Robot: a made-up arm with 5 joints.
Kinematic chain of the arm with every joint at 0, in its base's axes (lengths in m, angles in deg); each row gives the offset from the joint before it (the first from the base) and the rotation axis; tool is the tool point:
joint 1: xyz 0 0 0.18 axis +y
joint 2: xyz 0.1 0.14 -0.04 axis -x
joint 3: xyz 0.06 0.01 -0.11 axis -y
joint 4: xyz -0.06 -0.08 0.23 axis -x
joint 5: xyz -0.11 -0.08 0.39 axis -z
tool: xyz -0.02 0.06 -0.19
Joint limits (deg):
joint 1: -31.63..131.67
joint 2: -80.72..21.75
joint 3: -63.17..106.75
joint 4: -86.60..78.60
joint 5: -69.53..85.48
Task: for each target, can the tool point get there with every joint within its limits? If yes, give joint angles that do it. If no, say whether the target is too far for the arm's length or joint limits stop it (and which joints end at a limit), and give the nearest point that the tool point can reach.
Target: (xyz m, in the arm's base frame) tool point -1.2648 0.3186 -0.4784
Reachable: no: too far | nearest point -0.4876 0.2055 -0.0738 | short by 0.883 m
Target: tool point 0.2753 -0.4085 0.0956
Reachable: no: joint limits stop it (at a limit: joint 5) | nearest point 0.2488 -0.2587 0.1037 | short by 0.152 m
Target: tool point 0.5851 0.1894 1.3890
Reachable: no: too far | nearest point 0.2380 0.1529 0.6497 | short by 0.818 m
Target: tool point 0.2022 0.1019 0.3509
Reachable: yes | joints 57.68 -3.06 3.41 18.66 17.21
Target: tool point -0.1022 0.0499 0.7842
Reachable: no: joint limits stop it (at a limit: joint 1, joint 5) | nearest point -0.1267 0.0638 0.6549 | short by 0.132 m
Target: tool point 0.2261 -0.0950 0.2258
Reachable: yes | joints 53.65 2.71 -10.85 -51.03 60.95
